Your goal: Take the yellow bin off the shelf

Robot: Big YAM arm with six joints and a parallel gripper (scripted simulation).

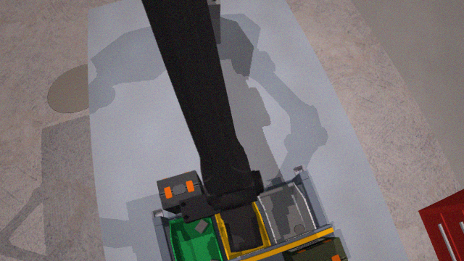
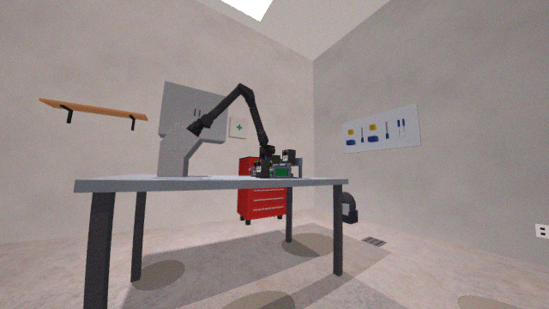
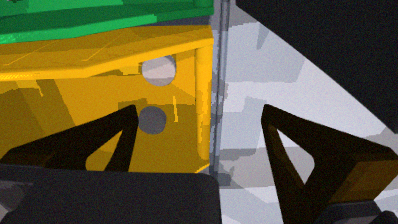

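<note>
Right now the yellow bin is 80 mm ahead of my hand and 10 mm to the right of it. Round my hand: green bin: 60 mm ahead, 120 mm to the right; then grey bin: 90 mm ahead, 100 mm to the left.
</note>
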